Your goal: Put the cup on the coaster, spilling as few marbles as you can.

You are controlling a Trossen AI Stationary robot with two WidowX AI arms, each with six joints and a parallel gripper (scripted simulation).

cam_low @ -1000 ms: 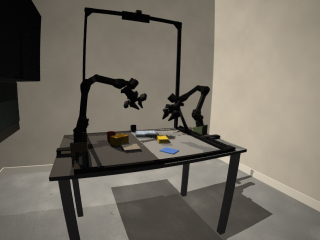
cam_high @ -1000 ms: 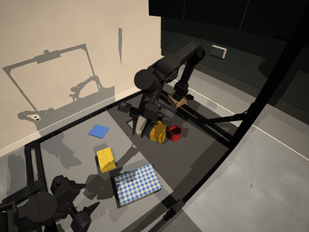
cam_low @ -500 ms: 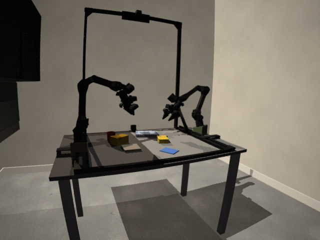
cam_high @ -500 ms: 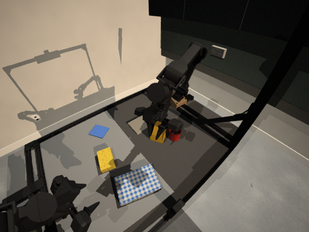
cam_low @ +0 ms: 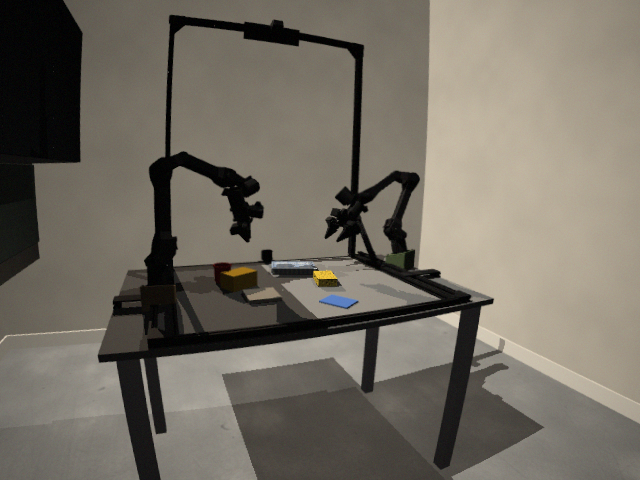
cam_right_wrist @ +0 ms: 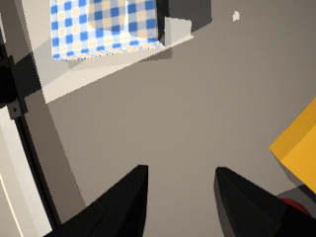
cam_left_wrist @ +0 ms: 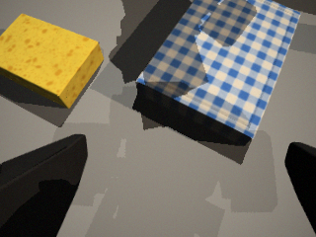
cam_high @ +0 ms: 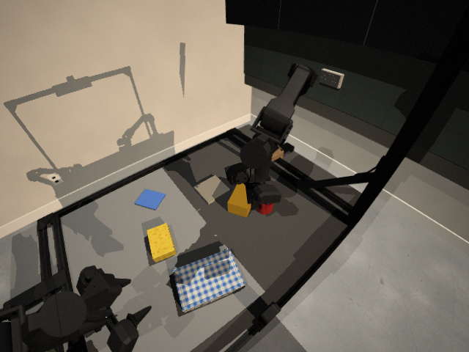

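Right now the beige square coaster is 23 cm ahead of my right hand, 5 cm to the right of it and 17 cm below it. The rest, counted from my right hand: blue-checked box (1 cm behind, 21 cm to the left, 16 cm below); orange block (9 cm ahead, 7 cm to the right, 15 cm below); blue coaster (39 cm ahead, 15 cm to the left, 17 cm below).
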